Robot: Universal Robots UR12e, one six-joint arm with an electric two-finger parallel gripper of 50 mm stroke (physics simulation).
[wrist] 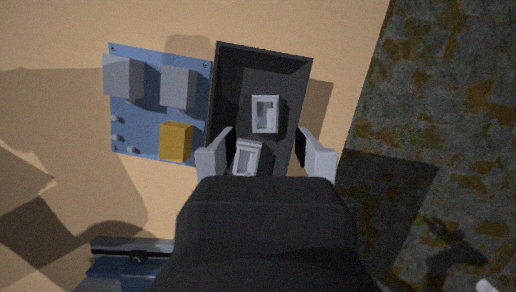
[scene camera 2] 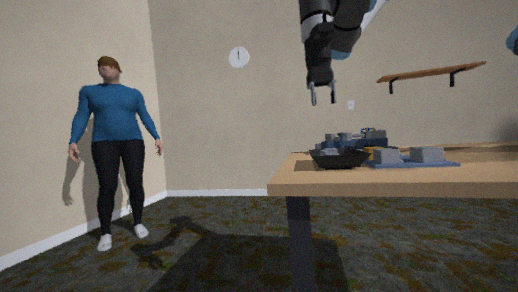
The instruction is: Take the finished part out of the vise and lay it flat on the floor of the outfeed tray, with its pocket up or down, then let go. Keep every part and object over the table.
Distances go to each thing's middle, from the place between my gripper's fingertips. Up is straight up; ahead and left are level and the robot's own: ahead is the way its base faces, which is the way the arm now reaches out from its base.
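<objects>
The yellow block (wrist: 175,139) is 14 cm behind my hand and 9 cm to the right of it, and it sits 16 cm below it. As for the blue plate (wrist: 139,124), it is 18 cm below my hand, 5 cm to the right of it and 19 cm behind it.
</objects>
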